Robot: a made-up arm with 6 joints. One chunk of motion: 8 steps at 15 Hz.
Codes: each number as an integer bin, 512 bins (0 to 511) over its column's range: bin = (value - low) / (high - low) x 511, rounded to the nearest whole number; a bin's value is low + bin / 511 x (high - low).
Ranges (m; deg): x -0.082..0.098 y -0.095..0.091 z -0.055..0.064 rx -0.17..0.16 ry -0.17..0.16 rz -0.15..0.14
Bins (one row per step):
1: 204 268 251 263 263 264
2: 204 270 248 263 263 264
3: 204 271 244 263 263 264
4: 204 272 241 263 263 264
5: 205 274 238 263 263 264
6: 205 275 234 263 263 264
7: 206 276 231 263 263 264
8: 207 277 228 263 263 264
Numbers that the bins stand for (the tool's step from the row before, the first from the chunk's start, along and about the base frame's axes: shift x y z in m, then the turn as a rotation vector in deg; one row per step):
1: -0.01014 0.00255 0.00345 0.000 0.000 0.000
2: -0.01014 0.00328 0.00275 0.000 0.000 0.000
3: -0.01014 0.00364 0.00182 0.000 0.000 0.000
4: -0.01014 0.00401 0.00112 0.000 0.000 0.000
5: -0.00979 0.00473 0.00042 0.000 0.000 0.000
6: -0.00979 0.00510 -0.00051 0.000 0.000 0.000
7: -0.00944 0.00546 -0.00121 0.000 0.000 0.000
8: -0.00908 0.00583 -0.00190 0.000 0.000 0.000

